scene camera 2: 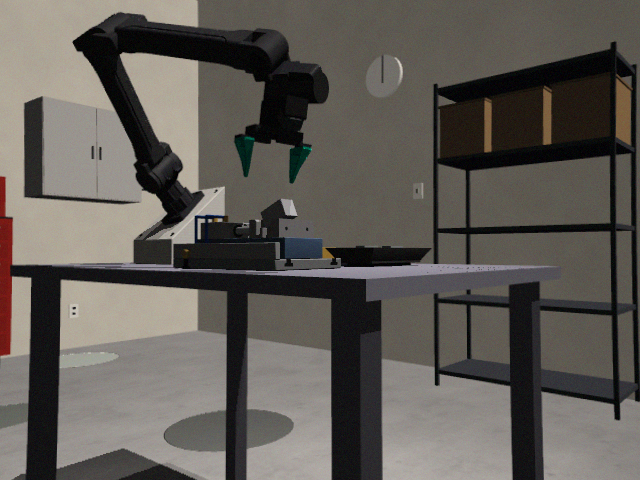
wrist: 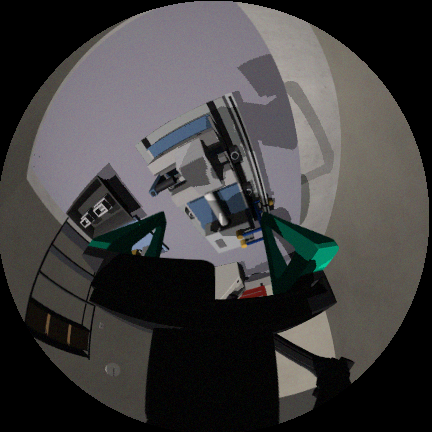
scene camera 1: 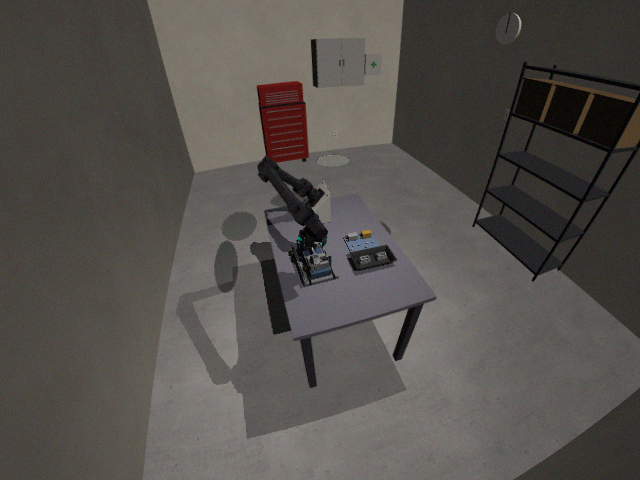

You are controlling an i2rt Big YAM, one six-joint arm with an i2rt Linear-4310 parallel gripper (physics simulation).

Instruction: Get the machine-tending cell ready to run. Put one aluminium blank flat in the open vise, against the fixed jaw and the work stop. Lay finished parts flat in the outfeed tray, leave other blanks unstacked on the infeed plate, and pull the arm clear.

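Places are measured from the arm's base along level axes (x ahead, y left, z up), in metres.
Pixels of known places: gripper, between the fingertips: (scene camera 2: pixel 269 180) (wrist: pixel 213 216); arm's base, origin of its link: (scene camera 2: pixel 184 209) (scene camera 1: pixel 317 197).
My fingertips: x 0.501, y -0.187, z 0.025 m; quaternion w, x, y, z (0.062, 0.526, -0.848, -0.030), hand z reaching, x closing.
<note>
For each thing: its top centre in the pictures, then the offset to it from my fingertips. Level surfaces: height alone.
- vise, centre of its top: (wrist: pixel 215 207) (scene camera 2: pixel 255 219) (scene camera 1: pixel 313 251) 0.077 m down, 0.050 m back, 0.013 m left
- light grey block, centre of its top: (wrist: pixel 198 177) (scene camera 2: pixel 278 199) 0.040 m down, 0.025 m ahead, 0.002 m left
- blue infeed plate, centre of its top: (wrist: pixel 132 242) (scene camera 1: pixel 362 242) 0.168 m down, 0.114 m back, 0.345 m left
- orange block, centre of its top: (scene camera 2: pixel 325 247) (scene camera 1: pixel 366 232) 0.132 m down, 0.161 m back, 0.394 m left
- table, height of its surface: 0.176 m down
The vise (scene camera 1: pixel 320 272) (scene camera 2: pixel 302 248) (wrist: pixel 180 136) stands on the table, its blue body showing. A light grey block (scene camera 2: pixel 283 208) (wrist: pixel 196 160) rests tilted on top of the vise jaws, not flat. My gripper (scene camera 2: pixel 268 178) (wrist: pixel 213 216) is open and empty, above the vise and the tilted block, clear of both. The dark outfeed tray (scene camera 2: pixel 379 254) (wrist: pixel 95 192) holds two finished parts (scene camera 1: pixel 364 259) (scene camera 1: pixel 381 255) side by side. The blue infeed plate (scene camera 1: pixel 361 245) carries a grey block (scene camera 1: pixel 352 236) and an orange block (scene camera 1: pixel 366 234), apart; my finger partly hides it in the wrist view.
Blue rods with yellow ends (wrist: pixel 252 232) stick out near the vise's rear. The pale arm mount (scene camera 1: pixel 324 206) (scene camera 2: pixel 206 211) stands behind the vise on the table (scene camera 1: pixel 361 304). A shelf rack (scene camera 2: pixel 614 206) and a red tool cabinet (scene camera 1: pixel 284 129) stand away from the table.
</note>
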